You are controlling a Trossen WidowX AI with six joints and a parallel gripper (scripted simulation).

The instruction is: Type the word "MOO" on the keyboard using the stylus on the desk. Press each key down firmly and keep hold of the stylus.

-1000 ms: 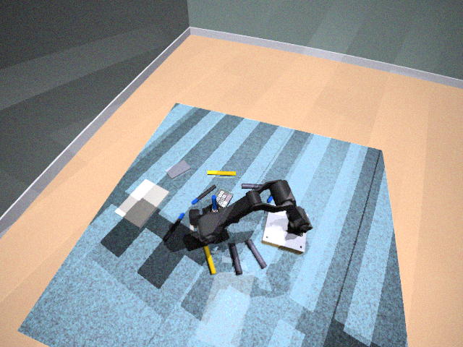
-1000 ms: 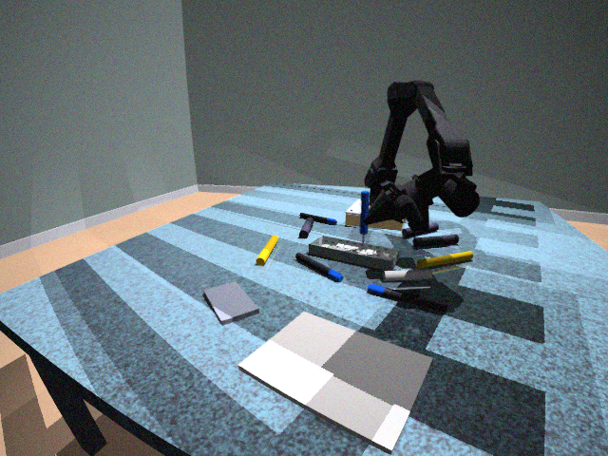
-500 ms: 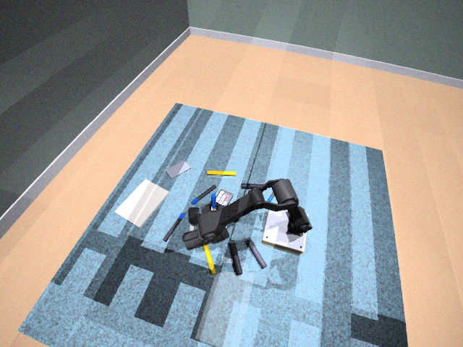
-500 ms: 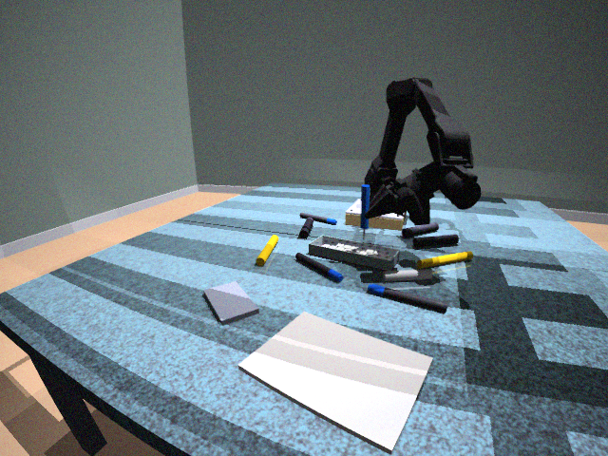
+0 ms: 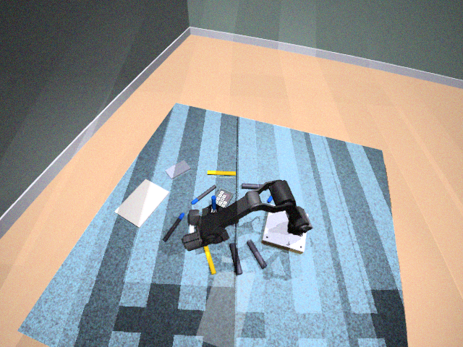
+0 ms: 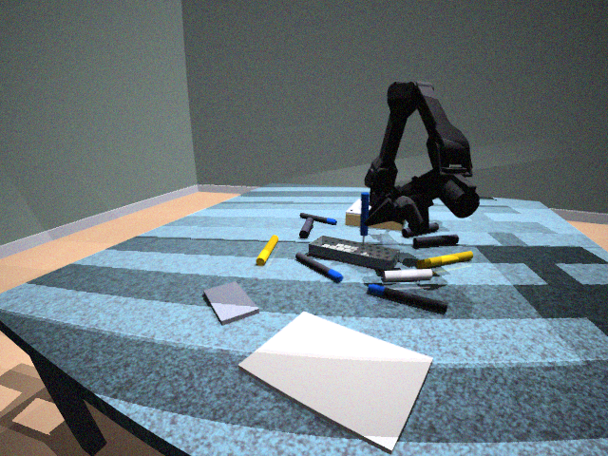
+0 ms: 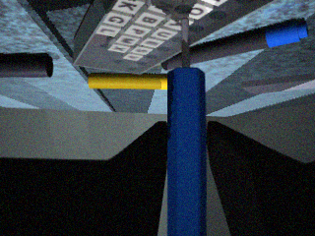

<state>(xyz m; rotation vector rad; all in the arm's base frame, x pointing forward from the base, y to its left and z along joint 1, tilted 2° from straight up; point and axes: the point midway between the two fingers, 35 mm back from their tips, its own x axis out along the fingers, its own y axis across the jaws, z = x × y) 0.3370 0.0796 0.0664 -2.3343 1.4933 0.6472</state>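
Right now my gripper tip is 5 cm short of the white marker, 11 cm to the right of it and 8 cm above it. Also, from my gripper tip: blue stylus (1 cm below); then yellow marker (5 cm behind, 18 cm to the left, 8 cm below); then grey pad (27 cm ahead, 16 cm to the right, 8 cm below).
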